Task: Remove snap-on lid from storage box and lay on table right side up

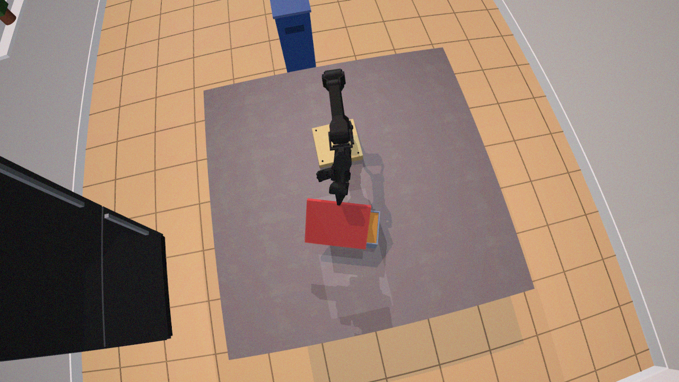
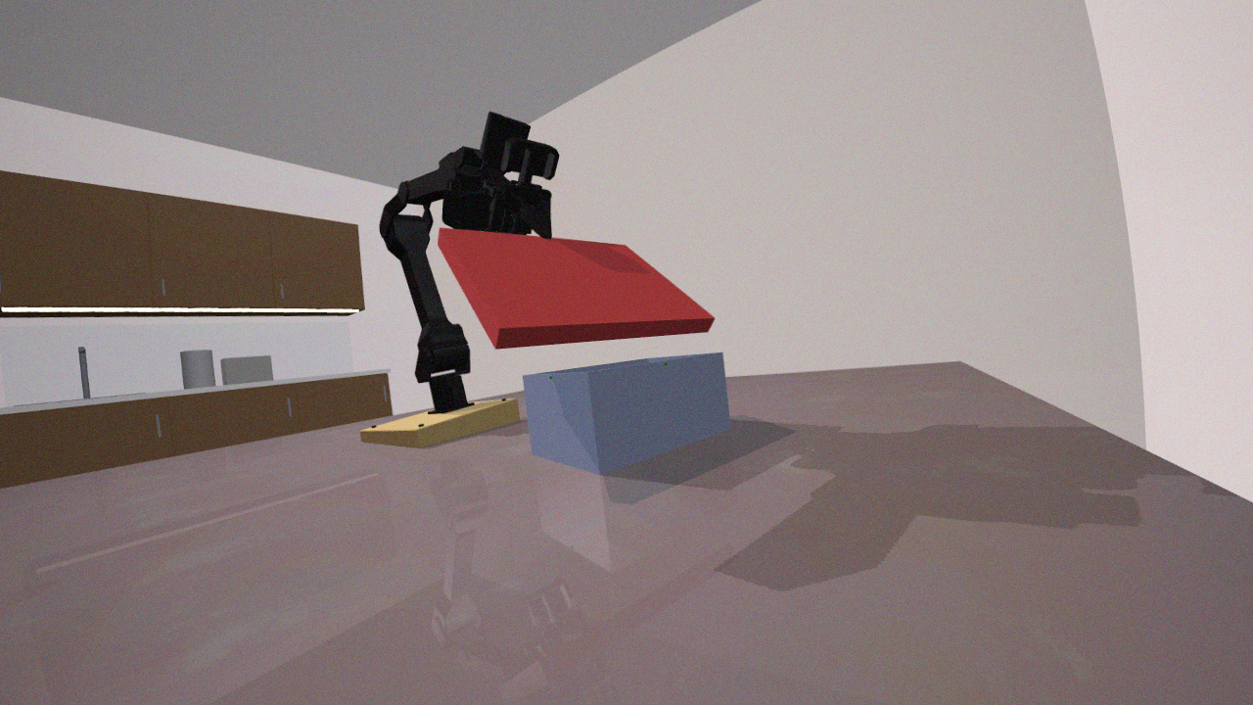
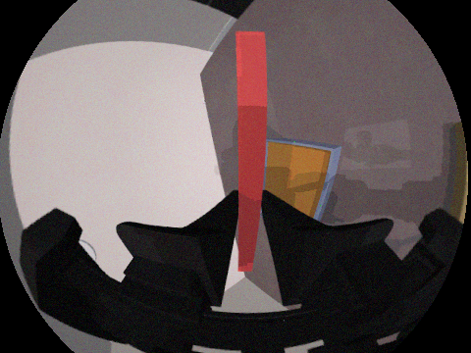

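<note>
My gripper tip is 60 mm short of the red lid, 50 mm above it and 20 mm to the left of it. The rest, counted from my gripper tip: storage box (190 mm below, 50 mm to the left, 50 mm ahead).
</note>
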